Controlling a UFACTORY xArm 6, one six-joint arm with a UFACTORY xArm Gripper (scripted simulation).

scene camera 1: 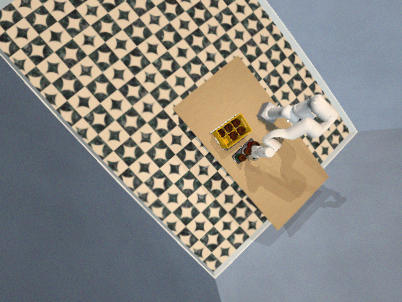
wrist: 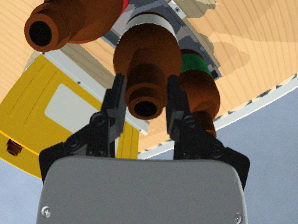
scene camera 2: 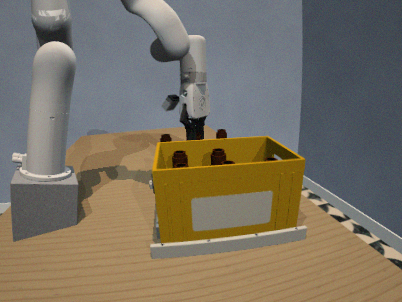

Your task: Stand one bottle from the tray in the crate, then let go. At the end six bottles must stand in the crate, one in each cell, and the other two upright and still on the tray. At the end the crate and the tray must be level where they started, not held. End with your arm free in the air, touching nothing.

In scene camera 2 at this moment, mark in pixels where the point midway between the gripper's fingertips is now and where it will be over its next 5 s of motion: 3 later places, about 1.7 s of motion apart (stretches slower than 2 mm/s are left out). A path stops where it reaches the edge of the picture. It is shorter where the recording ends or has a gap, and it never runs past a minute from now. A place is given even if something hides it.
My gripper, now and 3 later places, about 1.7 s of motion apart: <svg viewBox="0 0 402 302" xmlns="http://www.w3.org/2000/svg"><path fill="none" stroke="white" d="M195 140L193 129L193 120L193 111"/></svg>
